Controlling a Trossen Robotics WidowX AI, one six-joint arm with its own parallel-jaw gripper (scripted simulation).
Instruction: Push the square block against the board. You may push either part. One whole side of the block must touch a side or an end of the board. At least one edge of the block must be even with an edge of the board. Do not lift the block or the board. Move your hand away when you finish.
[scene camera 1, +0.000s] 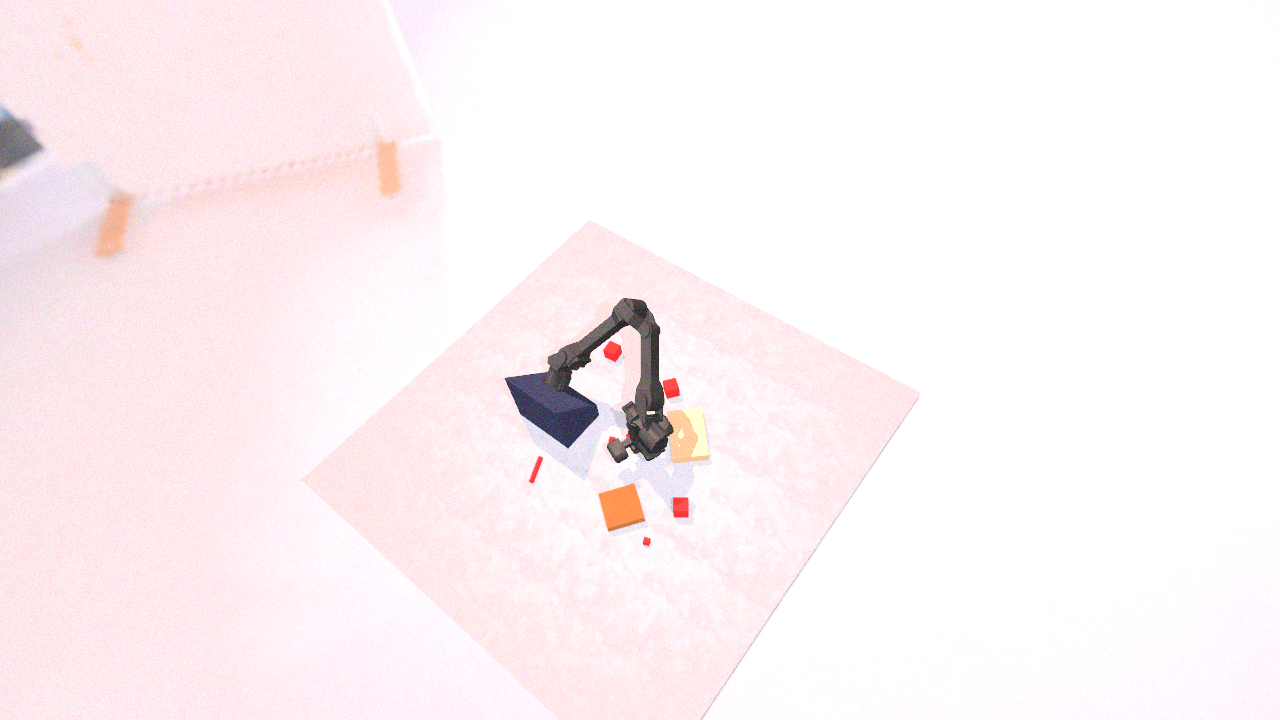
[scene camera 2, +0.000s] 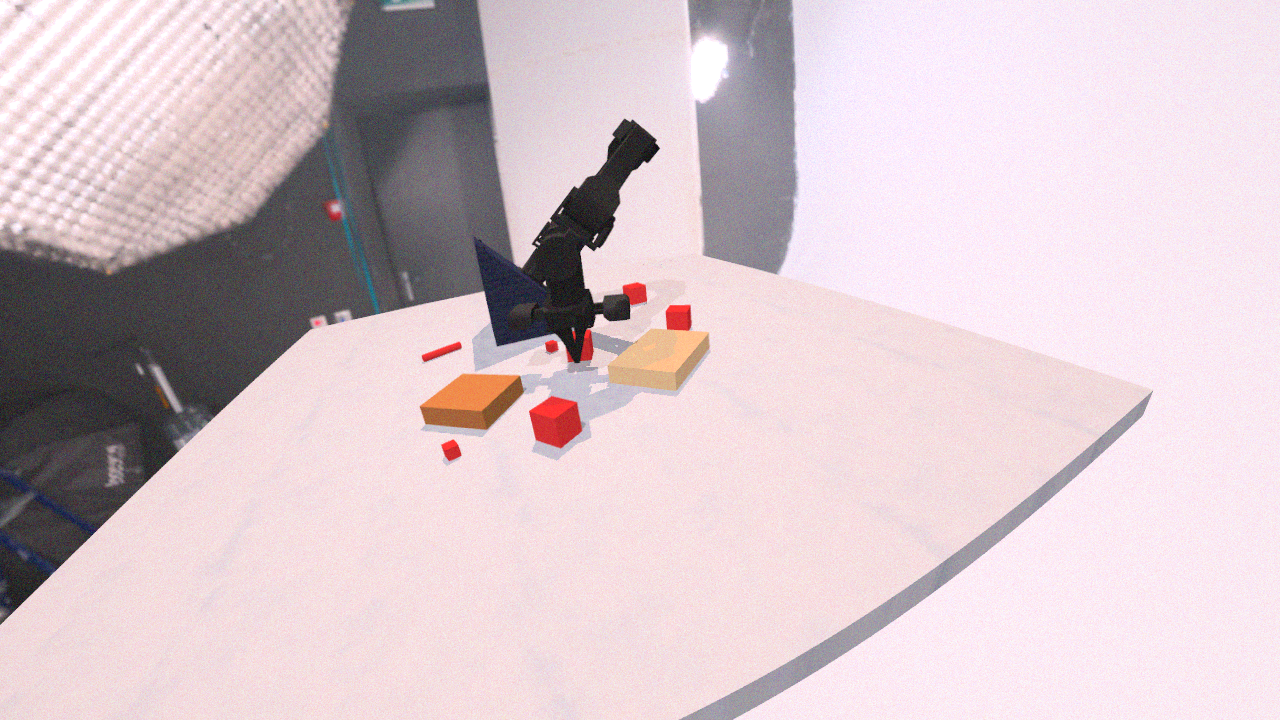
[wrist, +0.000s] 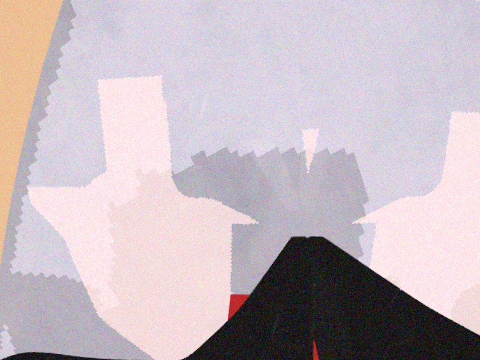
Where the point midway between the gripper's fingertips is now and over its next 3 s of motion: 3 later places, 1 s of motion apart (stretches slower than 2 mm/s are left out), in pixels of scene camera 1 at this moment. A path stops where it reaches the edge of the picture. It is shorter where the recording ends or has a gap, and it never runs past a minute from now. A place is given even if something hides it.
My gripper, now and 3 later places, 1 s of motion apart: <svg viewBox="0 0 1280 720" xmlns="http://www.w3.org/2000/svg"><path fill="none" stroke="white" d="M642 452L647 460L678 440L713 414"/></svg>
